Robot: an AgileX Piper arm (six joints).
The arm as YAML. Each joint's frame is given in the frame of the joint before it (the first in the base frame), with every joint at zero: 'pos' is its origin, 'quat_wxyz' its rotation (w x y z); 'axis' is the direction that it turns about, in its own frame. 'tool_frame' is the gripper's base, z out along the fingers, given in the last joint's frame.
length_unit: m
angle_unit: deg
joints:
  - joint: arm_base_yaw
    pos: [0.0, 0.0, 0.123]
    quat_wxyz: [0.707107, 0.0, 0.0, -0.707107]
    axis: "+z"
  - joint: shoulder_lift
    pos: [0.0, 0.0, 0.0]
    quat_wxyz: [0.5, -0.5, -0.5, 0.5]
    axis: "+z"
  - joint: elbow
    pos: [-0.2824, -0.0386, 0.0]
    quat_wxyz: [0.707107, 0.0, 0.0, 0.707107]
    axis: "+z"
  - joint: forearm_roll
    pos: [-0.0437, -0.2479, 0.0]
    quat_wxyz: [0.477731, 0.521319, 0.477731, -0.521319]
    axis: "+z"
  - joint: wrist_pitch
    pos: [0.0, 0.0, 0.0]
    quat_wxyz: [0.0, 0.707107, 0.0, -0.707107]
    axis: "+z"
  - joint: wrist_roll
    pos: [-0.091, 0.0, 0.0]
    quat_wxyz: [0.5, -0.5, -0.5, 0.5]
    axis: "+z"
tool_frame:
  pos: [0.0, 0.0, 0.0]
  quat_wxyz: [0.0, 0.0, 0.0, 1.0]
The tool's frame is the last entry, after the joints.
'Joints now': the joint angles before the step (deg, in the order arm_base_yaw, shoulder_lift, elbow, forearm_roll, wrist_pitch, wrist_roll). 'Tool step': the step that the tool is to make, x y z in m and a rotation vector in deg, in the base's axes. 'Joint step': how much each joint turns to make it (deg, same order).
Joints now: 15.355 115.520 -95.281 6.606 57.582 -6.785
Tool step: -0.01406 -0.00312 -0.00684 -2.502 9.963 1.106
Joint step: 0.000 0.489 0.001 -0.078 9.844 0.000
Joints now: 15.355 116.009 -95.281 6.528 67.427 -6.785
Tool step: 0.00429 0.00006 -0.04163 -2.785 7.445 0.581
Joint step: 0.000 5.648 0.001 -0.830 2.290 -0.086
